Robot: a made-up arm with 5 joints.
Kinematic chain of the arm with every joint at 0, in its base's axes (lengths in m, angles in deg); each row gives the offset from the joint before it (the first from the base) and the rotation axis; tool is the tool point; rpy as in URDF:
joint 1: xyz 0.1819 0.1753 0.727 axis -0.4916 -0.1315 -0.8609
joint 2: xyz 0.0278 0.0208 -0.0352 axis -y
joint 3: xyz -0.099 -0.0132 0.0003 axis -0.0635 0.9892 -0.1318
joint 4: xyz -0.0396 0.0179 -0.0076 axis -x
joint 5: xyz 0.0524 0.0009 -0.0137 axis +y
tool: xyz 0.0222 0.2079 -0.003 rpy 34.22 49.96 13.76
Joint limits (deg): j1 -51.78..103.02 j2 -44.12..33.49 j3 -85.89..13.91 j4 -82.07..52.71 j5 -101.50..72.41
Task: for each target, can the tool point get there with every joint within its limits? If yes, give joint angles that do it. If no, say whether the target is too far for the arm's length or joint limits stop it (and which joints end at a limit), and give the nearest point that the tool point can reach.
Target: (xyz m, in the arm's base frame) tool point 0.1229 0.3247 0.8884
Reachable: yes | joints -10.70 -21.33 -21.60 -47.11 -18.63
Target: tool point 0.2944 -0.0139 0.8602
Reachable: no: joint limits stop it (at a limit: joint 1, joint 2, joint 3) | nearest point 0.3134 0.1155 0.8576 | short by 0.131 m
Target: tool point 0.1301 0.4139 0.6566
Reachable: yes | joints 4.22 27.08 -48.62 -5.05 9.56
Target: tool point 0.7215 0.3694 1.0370
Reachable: no: too far | nearest point 0.3869 0.2732 0.8196 | short by 0.410 m
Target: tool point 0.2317 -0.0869 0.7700
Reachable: no: joint limits stop it (at a limit: joint 1, joint 2, joint 4, joint 5) | nearest point 0.2746 -0.0227 0.6819 | short by 0.117 m
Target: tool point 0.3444 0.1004 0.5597
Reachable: yes | joints 76.04 20.26 -26.80 38.60 -17.35
